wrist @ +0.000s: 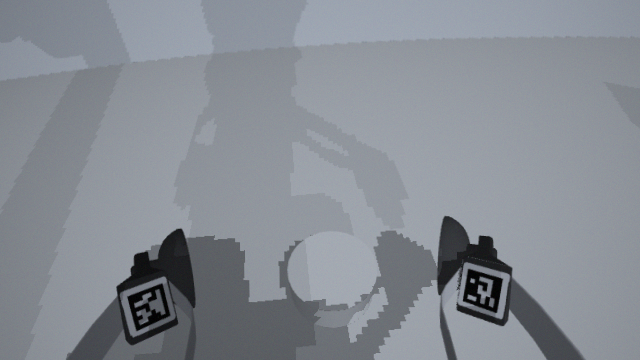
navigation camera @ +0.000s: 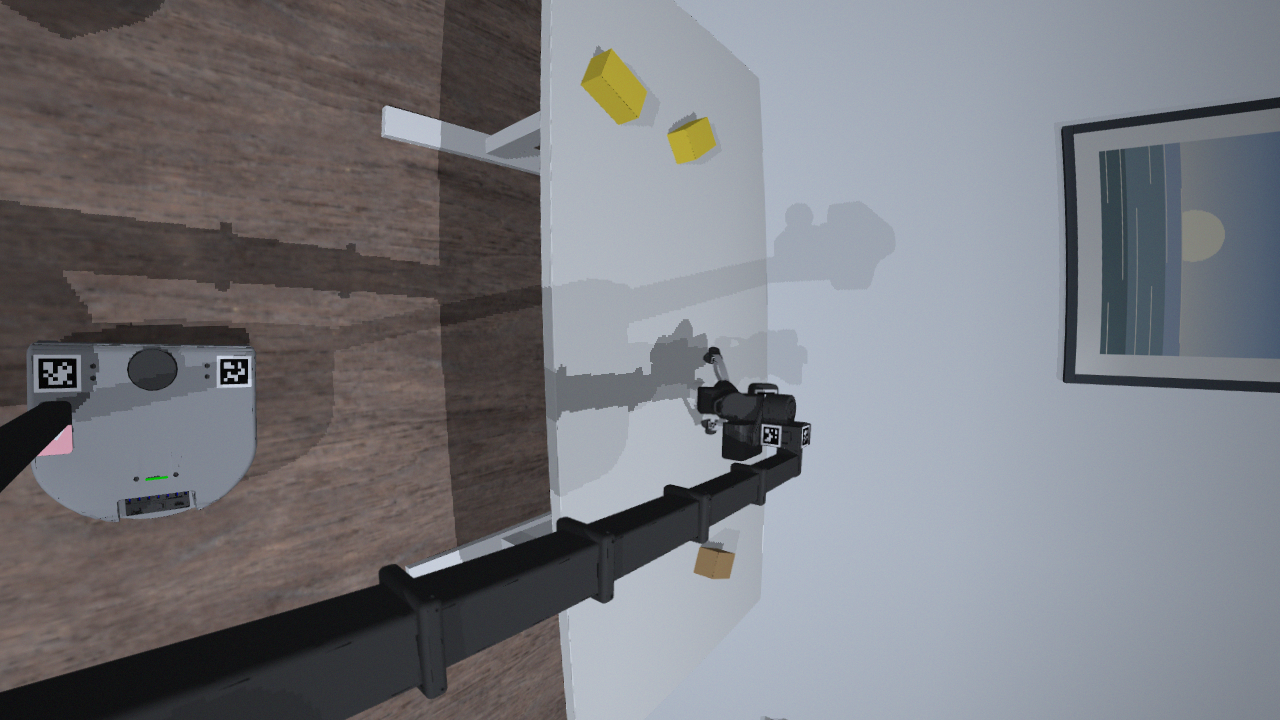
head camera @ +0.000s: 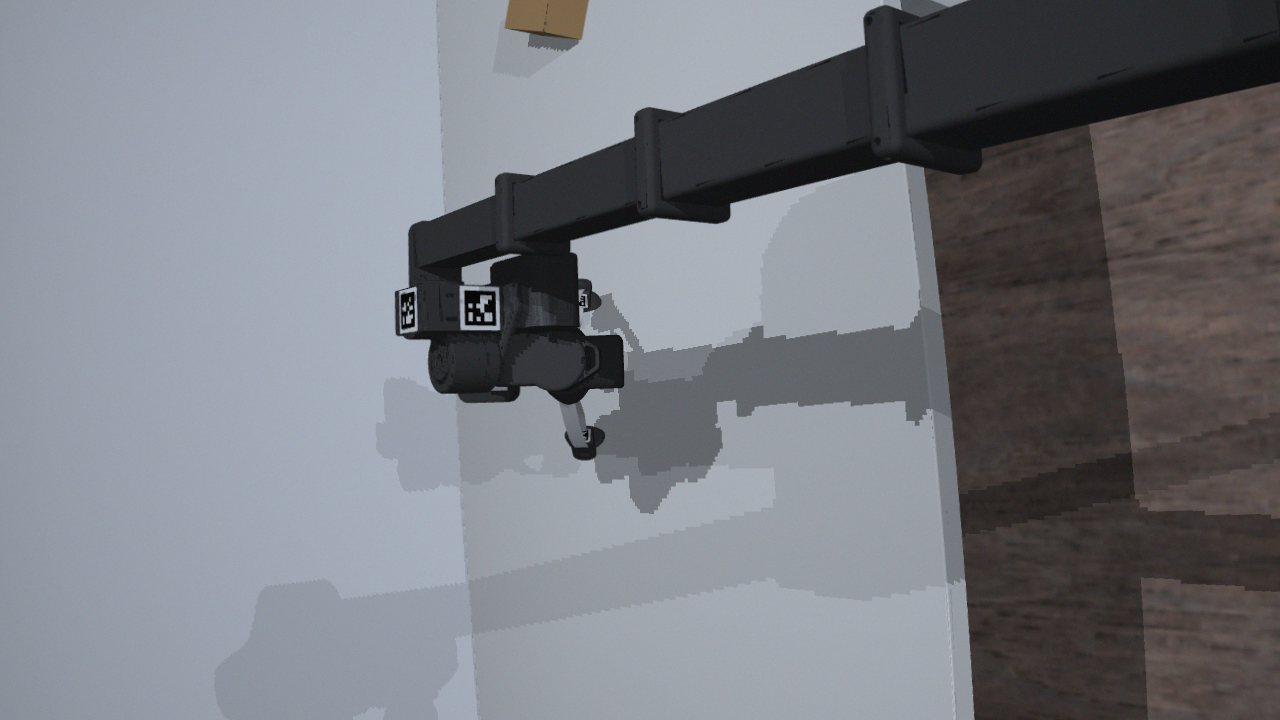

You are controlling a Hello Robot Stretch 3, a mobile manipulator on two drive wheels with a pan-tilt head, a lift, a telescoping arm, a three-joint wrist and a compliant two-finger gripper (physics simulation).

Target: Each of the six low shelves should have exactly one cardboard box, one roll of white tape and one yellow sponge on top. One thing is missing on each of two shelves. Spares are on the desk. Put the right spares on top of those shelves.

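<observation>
A white tape roll lies flat on the white desk in the wrist view; it is hidden by the wrist and gripper in the head view. My gripper is open and points down over the desk. In the wrist view the roll shows between the two spread fingertips, with a gap on each side. A cardboard box stands on the desk on the arm's other side. Two yellow sponges, one larger and one smaller, lie towards the opposite end. The low shelves do not show.
My telescoping arm reaches across the desk. A wall runs along the desk's back edge, with a framed picture on it. My base stands on the wooden floor before the desk. White desk legs stick out below.
</observation>
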